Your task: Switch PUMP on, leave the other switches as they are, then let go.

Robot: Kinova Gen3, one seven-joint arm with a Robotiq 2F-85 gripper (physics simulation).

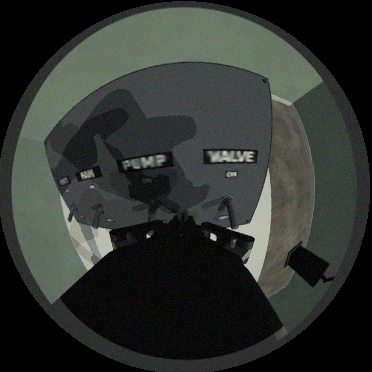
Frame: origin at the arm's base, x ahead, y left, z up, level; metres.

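Where they show: gripper, fingertip midpoint: [183, 217].
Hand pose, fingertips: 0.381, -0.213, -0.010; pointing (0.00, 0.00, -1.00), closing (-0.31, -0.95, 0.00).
Each offset is from my fingertips to the top centre of the thing, as dx, dy, dz. "spot": to the spot under its first point.
The PUMP label {+0.092, +0.029, +0.031} [145, 161] is on a dark grey panel [225, 105], with a small ON plate below it. The PUMP lever {spot: +0.025, +0.040, +0.007} [152, 210] is dark, in shadow, and seems to point down; its lower end is hidden by the gripper. My gripper [183, 217] is shut and empty, its tips just right of the PUMP lever, between it and the VALVE lever {spot: -0.011, -0.070, +0.017} [231, 214]. Whether the tips touch the panel I cannot tell. The VALVE lever points down, under the VALVE label {+0.068, -0.089, +0.031} [231, 156]. The FAN lever {spot: +0.037, +0.158, +0.013} [97, 216] and the far left lever {spot: +0.059, +0.275, +0.010} [73, 213] point down too.
The shadow of the arm [170, 129] falls on the panel's left and middle. A brown surface [290, 190] is at the right, with a black box-shaped thing [309, 265] in front of it. Green walls [190, 35] stand behind the panel.
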